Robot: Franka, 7 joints.
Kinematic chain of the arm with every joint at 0, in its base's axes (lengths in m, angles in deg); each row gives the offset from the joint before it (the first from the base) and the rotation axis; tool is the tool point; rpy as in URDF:
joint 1: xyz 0 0 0.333 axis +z
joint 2: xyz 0 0 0 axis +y
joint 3: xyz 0 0 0.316 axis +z
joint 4: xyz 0.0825 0 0 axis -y
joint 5: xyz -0.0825 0 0.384 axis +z
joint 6: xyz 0 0 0 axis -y
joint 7: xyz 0.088 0 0 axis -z
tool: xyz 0 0 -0.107 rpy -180 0 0
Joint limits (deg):
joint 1: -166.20..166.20
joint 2: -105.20..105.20
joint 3: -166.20..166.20
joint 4: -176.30..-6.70
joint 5: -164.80..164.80
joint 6: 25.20..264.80
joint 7: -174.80..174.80
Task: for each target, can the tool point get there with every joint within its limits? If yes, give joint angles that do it. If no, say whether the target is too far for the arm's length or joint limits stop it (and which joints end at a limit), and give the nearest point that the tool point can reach.
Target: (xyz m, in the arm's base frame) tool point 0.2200 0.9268 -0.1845
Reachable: no: too far | nearest point 0.1741 0.7334 -0.0765 | short by 0.226 m
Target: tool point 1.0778 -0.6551 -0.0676
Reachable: no: too far | nearest point 0.6987 -0.4247 0.0733 | short by 0.465 m
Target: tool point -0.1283 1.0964 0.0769
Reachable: no: too far | nearest point -0.0971 0.8300 0.1391 | short by 0.275 m
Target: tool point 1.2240 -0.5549 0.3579
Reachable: no: too far | nearest point 0.7812 -0.3542 0.3489 | short by 0.486 m
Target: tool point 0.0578 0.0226 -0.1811
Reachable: yes | joints 20.78 85.74 -1.27 -141.50 -9.10 174.17 30.44
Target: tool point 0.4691 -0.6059 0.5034
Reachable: yes | joints 107.59 -74.19 -123.11 -38.62 -63.22 212.22 -120.90
